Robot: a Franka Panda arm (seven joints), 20 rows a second.
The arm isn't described. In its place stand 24 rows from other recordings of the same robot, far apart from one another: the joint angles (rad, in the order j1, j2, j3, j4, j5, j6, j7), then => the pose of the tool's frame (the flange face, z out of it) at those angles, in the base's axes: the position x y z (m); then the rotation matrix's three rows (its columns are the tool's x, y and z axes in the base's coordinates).
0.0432 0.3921 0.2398 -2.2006 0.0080 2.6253 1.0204 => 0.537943, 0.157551, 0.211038; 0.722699, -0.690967, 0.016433; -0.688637, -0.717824, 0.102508; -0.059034, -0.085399, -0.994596
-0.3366 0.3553 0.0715 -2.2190 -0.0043 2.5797 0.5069 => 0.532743, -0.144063, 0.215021; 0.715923, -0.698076, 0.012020; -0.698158, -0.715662, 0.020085; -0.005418, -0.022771, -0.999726
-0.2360 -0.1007 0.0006 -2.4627 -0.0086 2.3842 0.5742 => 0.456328, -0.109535, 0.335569; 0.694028, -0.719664, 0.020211; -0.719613, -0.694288, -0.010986; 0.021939, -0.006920, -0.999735
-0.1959 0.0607 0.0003 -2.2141 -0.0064 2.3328 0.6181 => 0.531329, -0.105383, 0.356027; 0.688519, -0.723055, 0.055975; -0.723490, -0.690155, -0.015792; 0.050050, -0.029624, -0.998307
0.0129 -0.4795 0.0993 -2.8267 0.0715 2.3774 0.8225 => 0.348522, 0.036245, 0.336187; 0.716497, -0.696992, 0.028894; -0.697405, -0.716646, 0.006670; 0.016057, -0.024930, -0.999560
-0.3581 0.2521 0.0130 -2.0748 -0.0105 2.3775 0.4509 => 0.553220, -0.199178, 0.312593; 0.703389, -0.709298, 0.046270; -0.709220, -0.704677, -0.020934; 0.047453, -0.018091, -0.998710
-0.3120 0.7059 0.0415 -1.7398 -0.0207 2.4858 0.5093 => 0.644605, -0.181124, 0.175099; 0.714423, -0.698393, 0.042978; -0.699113, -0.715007, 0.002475; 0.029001, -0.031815, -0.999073
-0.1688 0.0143 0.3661 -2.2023 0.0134 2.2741 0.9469 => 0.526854, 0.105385, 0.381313; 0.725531, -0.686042, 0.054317; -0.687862, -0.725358, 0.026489; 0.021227, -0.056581, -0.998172
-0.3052 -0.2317 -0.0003 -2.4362 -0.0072 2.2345 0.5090 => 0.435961, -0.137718, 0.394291; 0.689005, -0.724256, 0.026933; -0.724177, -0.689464, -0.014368; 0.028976, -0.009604, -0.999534
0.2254 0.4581 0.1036 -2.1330 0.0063 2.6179 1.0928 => 0.545145, 0.186296, 0.192582; 0.710755, -0.703334, 0.012184; -0.702784, -0.709238, 0.055464; -0.030368, -0.047984, -0.998386
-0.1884 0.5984 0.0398 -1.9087 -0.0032 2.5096 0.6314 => 0.621511, -0.093958, 0.180748; 0.707868, -0.706320, 0.006015; -0.706278, -0.707657, 0.019832; -0.009751, -0.018287, -0.999785
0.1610 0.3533 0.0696 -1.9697 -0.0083 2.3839 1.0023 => 0.601948, 0.139390, 0.297859; 0.716794, -0.695034, 0.055982; -0.697050, -0.716322, 0.031683; 0.018080, -0.061732, -0.997929
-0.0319 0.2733 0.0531 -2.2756 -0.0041 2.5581 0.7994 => 0.536548, 0.011761, 0.236605; 0.713152, -0.700947, 0.009336; -0.701007, -0.713049, 0.012248; -0.001928, -0.015279, -0.999881
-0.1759 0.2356 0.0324 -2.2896 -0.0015 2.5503 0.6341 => 0.528493, -0.076197, 0.250682; 0.712559, -0.701133, 0.025922; -0.701421, -0.712740, 0.003025; 0.016355, -0.020337, -0.999659
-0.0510 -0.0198 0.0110 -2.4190 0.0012 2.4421 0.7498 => 0.488739, -0.019562, 0.320266; 0.702684, -0.710209, 0.042874; -0.710827, -0.703366, -0.001161; 0.030980, -0.029660, -0.999080
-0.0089 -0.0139 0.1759 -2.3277 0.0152 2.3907 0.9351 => 0.505509, 0.085383, 0.351063; 0.710372, -0.699896, 0.074277; -0.702777, -0.711112, 0.020577; 0.038417, -0.066817, -0.997025
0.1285 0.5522 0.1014 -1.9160 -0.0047 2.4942 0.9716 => 0.615062, 0.141143, 0.206984; 0.729355, -0.683926, 0.016932; -0.683665, -0.727711, 0.055126; -0.025381, -0.051782, -0.998336
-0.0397 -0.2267 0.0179 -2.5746 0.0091 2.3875 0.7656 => 0.433050, -0.009507, 0.345561; 0.700262, -0.712786, 0.039614; -0.713383, -0.700773, 0.001329; 0.026813, -0.029190, -0.999214
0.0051 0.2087 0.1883 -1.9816 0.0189 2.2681 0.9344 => 0.592055, 0.112467, 0.371574; 0.725976, -0.684157, 0.069917; -0.687706, -0.722845, 0.067498; 0.004360, -0.097084, -0.995267
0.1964 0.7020 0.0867 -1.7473 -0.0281 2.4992 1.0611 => 0.643915, 0.182364, 0.177087; 0.712593, -0.700437, 0.039999; -0.701539, -0.710792, 0.051167; -0.007408, -0.064523, -0.997889
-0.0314 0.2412 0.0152 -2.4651 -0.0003 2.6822 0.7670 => 0.477666, -0.007448, 0.197668; 0.708333, -0.705470, -0.024009; -0.705601, -0.708598, 0.003897; -0.019762, 0.014181, -0.999704
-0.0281 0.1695 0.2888 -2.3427 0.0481 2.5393 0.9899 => 0.501019, 0.134211, 0.267736; 0.716067, -0.697885, 0.014283; -0.696467, -0.712945, 0.081505; -0.046698, -0.068311, -0.996571
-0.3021 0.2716 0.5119 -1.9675 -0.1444 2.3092 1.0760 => 0.601351, 0.111359, 0.361501; 0.696629, -0.710261, 0.101176; -0.716388, -0.696266, 0.044740; 0.038668, -0.103649, -0.993862
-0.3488 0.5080 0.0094 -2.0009 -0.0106 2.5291 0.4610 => 0.574760, -0.202944, 0.202888; 0.701520, -0.712407, 0.018572; -0.712400, -0.701726, -0.008197; 0.018872, -0.007480, -0.999794
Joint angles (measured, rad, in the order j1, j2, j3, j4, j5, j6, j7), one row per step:
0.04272, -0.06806, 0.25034, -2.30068, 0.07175, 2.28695, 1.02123
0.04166, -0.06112, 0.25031, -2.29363, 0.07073, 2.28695, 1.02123
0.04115, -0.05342, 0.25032, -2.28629, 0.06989, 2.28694, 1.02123
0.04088, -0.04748, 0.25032, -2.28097, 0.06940, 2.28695, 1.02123
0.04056, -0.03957, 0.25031, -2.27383, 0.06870, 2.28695, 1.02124
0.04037, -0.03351, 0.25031, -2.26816, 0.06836, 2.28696, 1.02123
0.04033, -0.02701, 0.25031, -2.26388, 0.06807, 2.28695, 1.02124
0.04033, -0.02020, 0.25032, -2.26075, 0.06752, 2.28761, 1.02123
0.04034, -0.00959, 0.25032, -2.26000, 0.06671, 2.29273, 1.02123
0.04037, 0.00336, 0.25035, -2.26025, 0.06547, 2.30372, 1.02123
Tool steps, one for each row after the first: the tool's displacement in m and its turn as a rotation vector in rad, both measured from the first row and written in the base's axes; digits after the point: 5 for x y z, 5 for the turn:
0.00233, 0.00006, -0.00027, 0.00097, -0.00004, -0.00035
0.00467, 0.00044, -0.00081, 0.00212, 0.00045, -0.00023
0.00637, 0.00075, -0.00138, 0.00303, 0.00117, -0.00013
0.00865, 0.00118, -0.00214, 0.00423, 0.00209, 0.00004
0.01043, 0.00156, -0.00265, 0.00535, 0.00262, 0.00012
0.01185, 0.00189, -0.00401, 0.00609, 0.00496, 0.00028
0.01302, 0.00217, -0.00599, 0.00646, 0.00801, 0.00061
0.01415, 0.00234, -0.01054, 0.00690, 0.01276, 0.00087
0.01563, 0.00257, -0.01620, 0.00809, 0.01502, 0.00116

